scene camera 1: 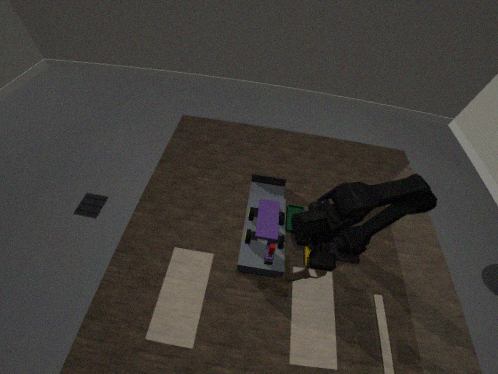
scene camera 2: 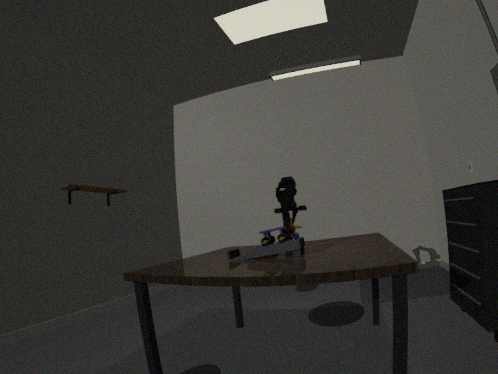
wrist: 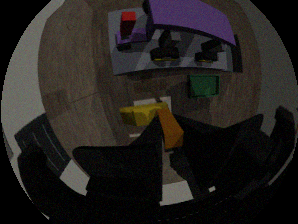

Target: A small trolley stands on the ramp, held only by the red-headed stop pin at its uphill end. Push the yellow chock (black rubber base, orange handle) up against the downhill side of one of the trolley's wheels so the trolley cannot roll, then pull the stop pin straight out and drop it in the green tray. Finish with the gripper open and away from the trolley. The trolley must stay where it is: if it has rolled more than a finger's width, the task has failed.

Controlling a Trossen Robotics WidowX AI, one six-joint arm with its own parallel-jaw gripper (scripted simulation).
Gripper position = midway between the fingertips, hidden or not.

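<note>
My gripper [scene camera 1: 311, 244], holding a yellow chock [wrist: 171, 132]. Gripper in wrist view too [wrist: 165, 119].
</note>
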